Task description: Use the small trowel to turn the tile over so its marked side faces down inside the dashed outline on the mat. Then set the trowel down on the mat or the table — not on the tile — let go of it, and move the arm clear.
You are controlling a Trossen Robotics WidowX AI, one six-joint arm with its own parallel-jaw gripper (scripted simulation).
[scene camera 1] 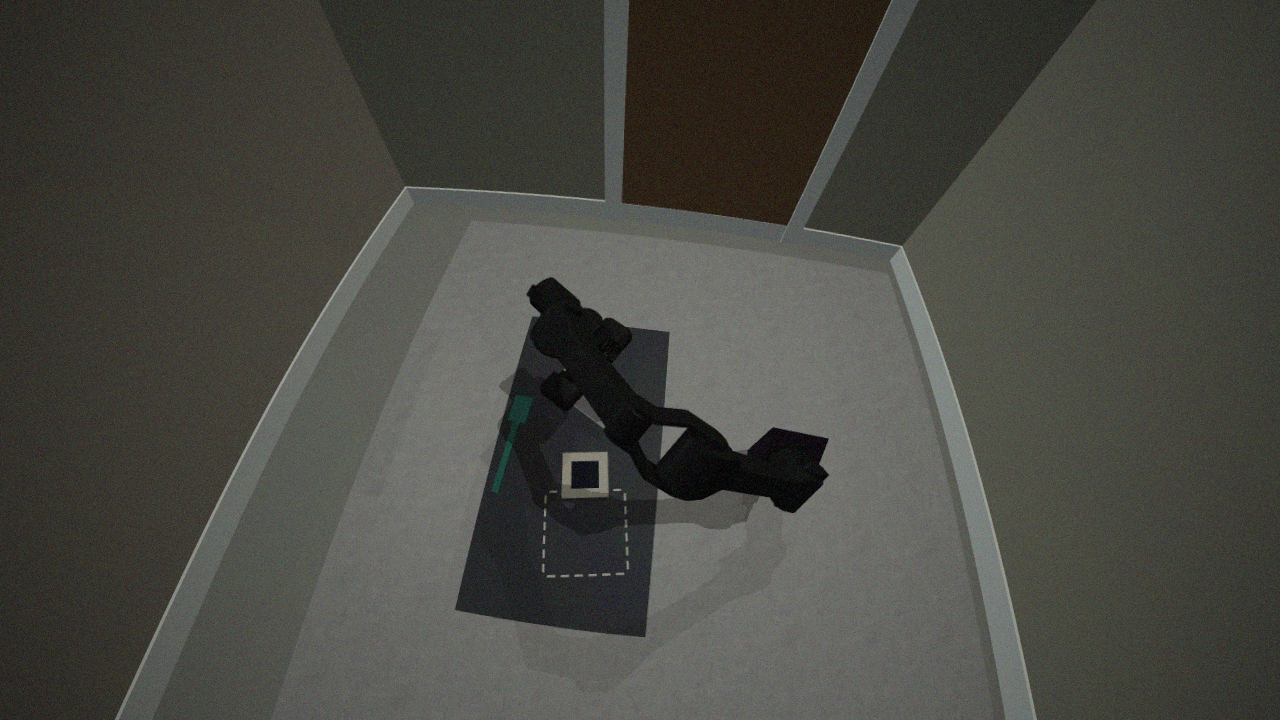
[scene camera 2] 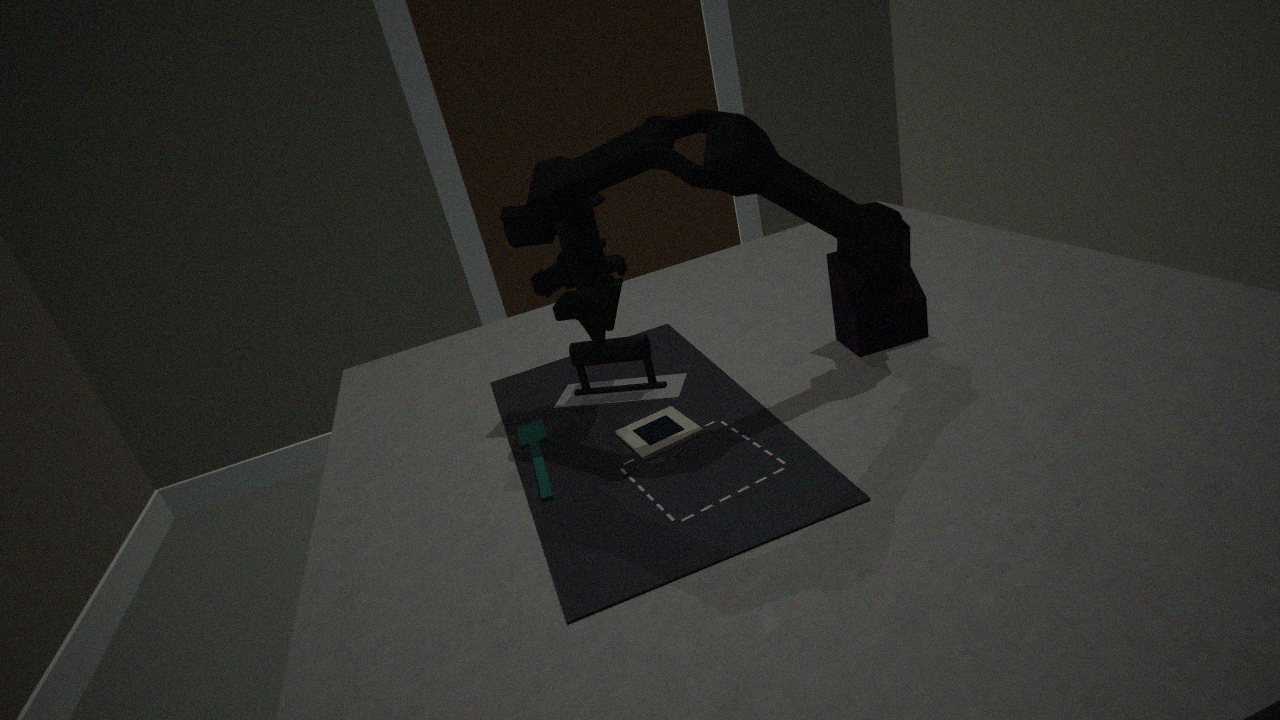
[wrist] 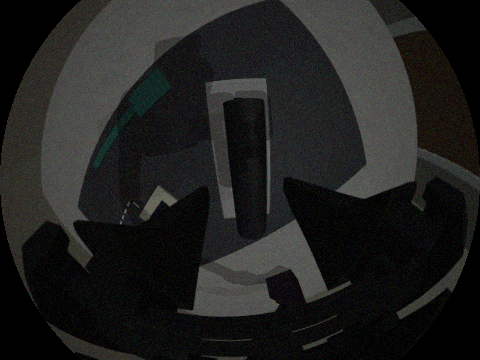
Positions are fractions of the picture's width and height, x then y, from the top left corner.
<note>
My gripper (scene camera 2: 0.47,0.47) is open, with nothing in its grasp. Also in view: a tile (scene camera 2: 0.51,0.61), a green trowel (scene camera 2: 0.41,0.60) and a dark mat (scene camera 2: 0.47,0.75).
The tile is seen too in scene camera 1 (scene camera 1: 0.46,0.66). The green trowel shows as well in scene camera 1 (scene camera 1: 0.41,0.57) and in the wrist view (wrist: 0.32,0.25). My gripper shows as well in the wrist view (wrist: 0.51,0.52).
</note>
